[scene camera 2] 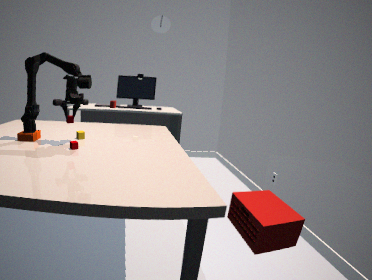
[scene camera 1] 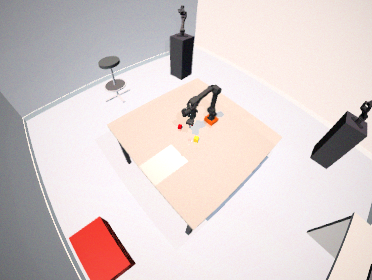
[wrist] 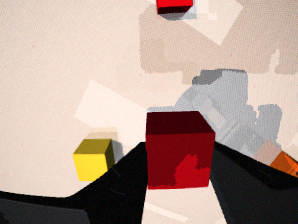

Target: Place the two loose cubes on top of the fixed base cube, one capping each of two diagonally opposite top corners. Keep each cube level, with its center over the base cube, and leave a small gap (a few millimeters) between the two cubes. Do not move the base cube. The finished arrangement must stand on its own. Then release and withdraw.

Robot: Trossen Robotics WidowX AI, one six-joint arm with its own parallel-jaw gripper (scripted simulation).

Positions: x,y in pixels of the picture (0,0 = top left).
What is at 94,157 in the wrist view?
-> A yellow cube.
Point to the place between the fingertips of my gripper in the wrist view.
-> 176,148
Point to a red cube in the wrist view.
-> At 180,145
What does my gripper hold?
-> A red cube.
